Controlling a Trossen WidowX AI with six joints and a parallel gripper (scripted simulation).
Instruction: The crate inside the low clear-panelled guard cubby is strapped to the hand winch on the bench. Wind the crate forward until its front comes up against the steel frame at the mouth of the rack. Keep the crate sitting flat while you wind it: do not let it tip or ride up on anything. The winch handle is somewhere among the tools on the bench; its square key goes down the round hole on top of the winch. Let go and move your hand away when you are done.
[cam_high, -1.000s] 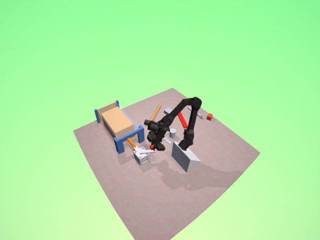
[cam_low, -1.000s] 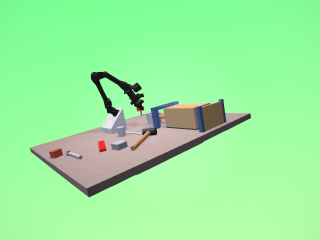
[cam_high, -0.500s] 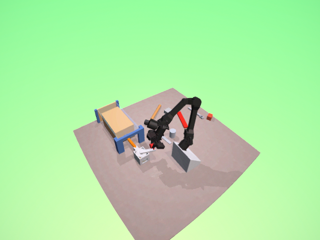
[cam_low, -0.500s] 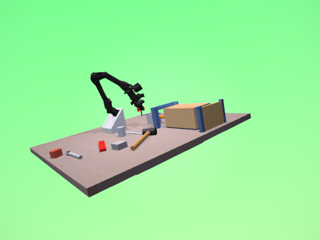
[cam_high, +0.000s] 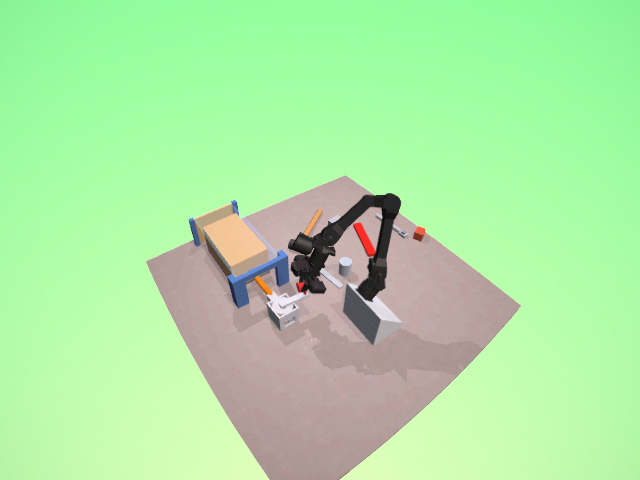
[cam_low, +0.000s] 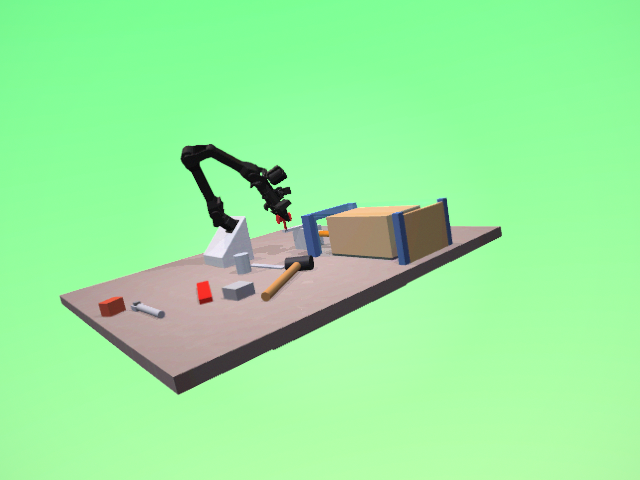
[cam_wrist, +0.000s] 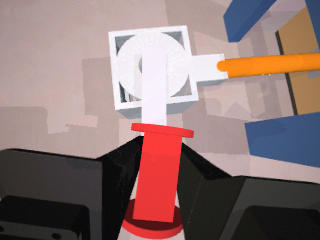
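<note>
Right now my gripper tip is 2 cm to the right of the winch handle and 3 cm above it. The rest, counted from my gripper tip: flat steel bar (11 cm ahead, 19 cm to the right, 13 cm below); white winch (2 cm behind, 7 cm to the left, 10 cm below); red grip (2 cm to the right).
</note>
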